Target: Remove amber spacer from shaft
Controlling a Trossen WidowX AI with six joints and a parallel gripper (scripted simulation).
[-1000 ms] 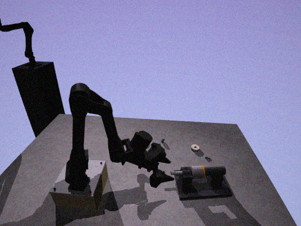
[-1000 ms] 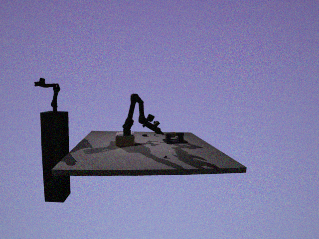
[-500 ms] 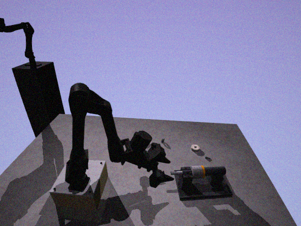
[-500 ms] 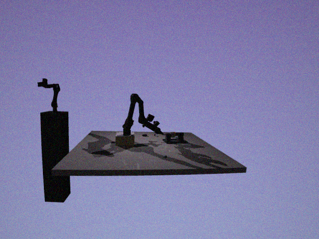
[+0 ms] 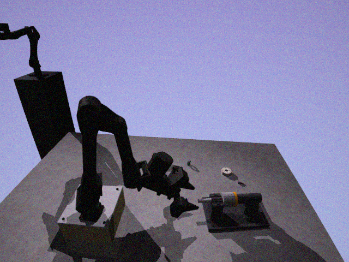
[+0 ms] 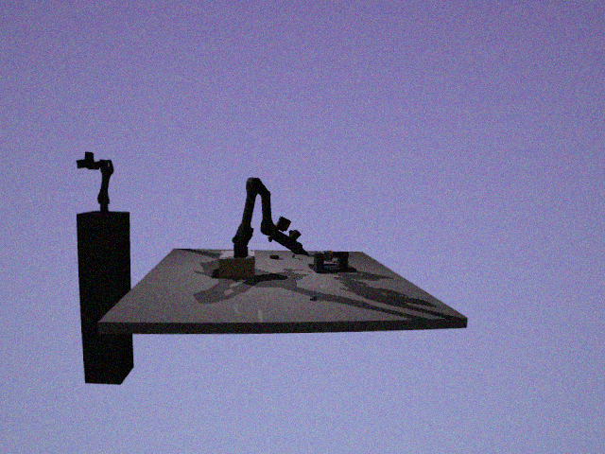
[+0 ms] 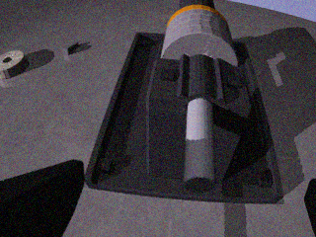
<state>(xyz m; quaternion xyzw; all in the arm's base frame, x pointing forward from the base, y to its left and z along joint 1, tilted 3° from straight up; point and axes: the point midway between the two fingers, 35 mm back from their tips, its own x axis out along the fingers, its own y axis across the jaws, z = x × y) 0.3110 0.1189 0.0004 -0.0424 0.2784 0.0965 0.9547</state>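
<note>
My gripper tip is now 110 mm short of the grey spacer, 20 mm to the right of it and 10 mm above it. From my gripper tip the other things lie so: amber spacer (140 mm ahead, 30 mm to the left, 10 mm below); grey shaft (110 mm ahead, 20 mm to the left, 10 mm below); white ring (140 mm ahead, 270 mm to the left, 90 mm below).
</note>
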